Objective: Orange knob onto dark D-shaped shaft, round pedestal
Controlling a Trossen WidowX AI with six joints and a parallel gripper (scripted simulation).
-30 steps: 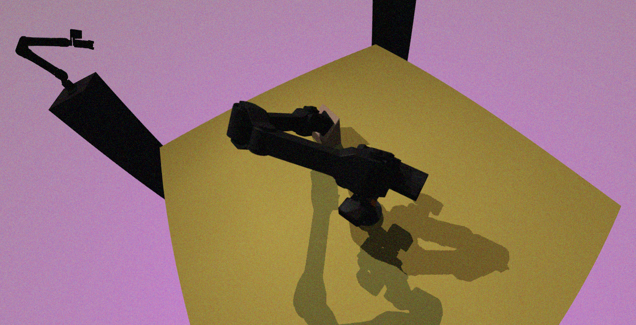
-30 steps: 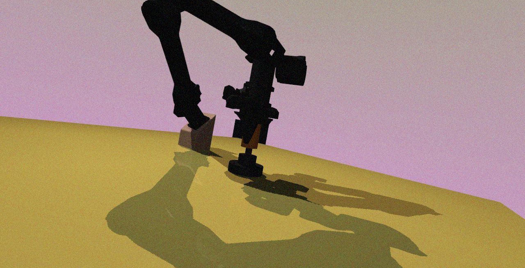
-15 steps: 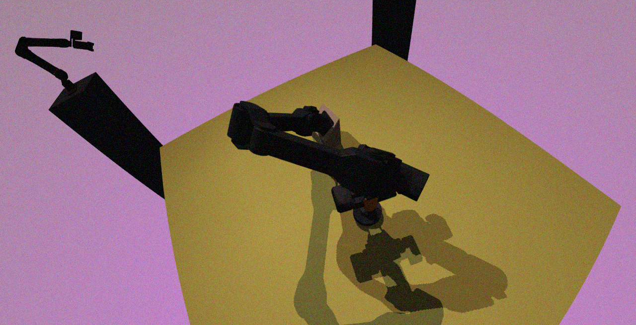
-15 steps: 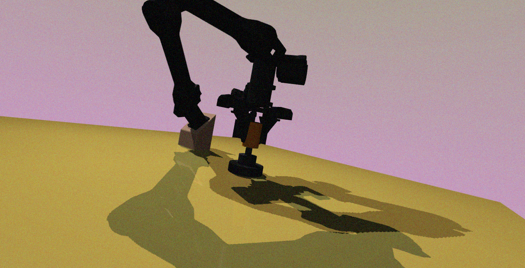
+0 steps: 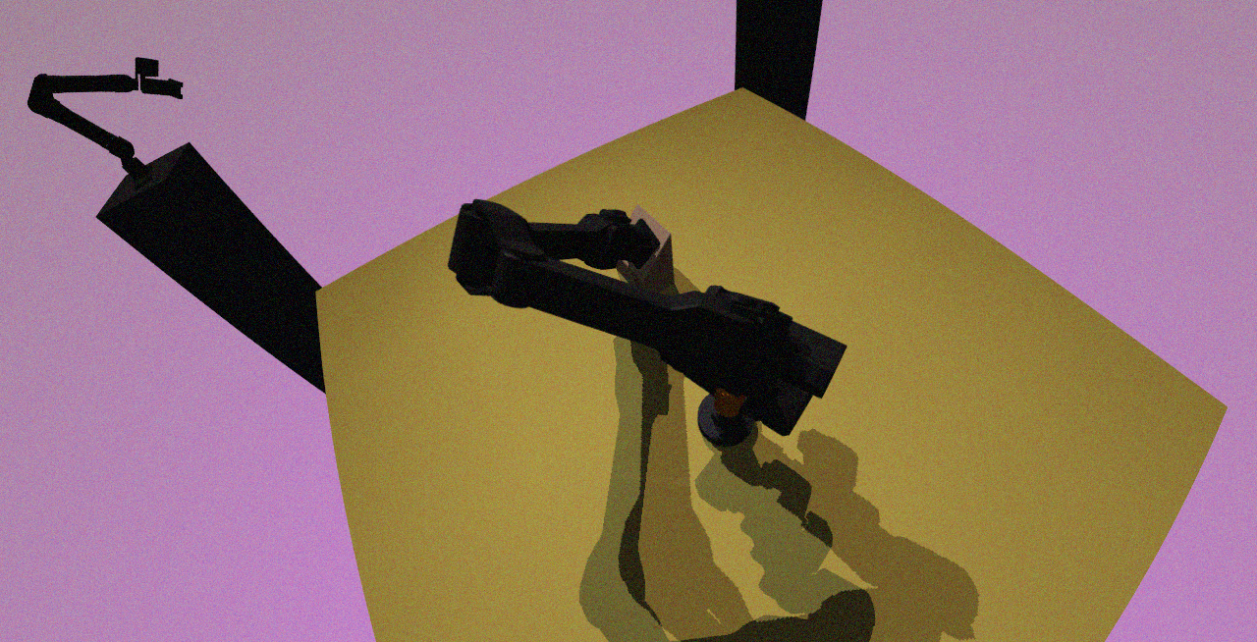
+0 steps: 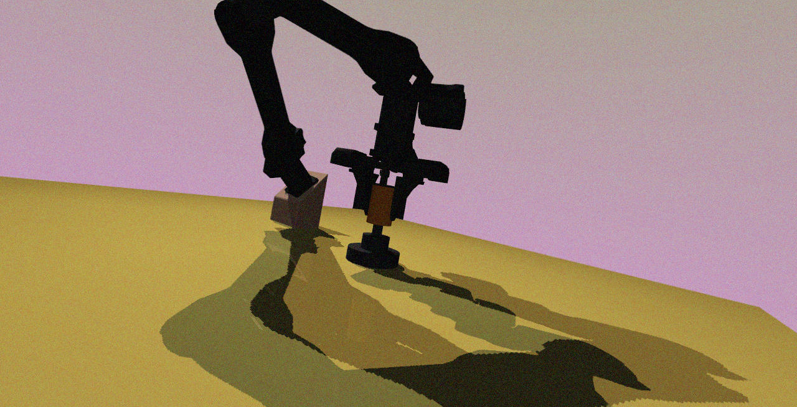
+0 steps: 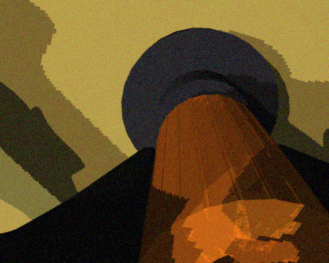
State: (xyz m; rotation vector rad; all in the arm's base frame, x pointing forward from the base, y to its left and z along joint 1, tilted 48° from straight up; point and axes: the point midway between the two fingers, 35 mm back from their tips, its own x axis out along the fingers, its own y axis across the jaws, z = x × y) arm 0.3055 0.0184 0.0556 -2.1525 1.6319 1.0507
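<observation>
The orange knob lies 2 cm above my gripper tip. Also, from my gripper tip: dark pedestal 4 cm below.
</observation>
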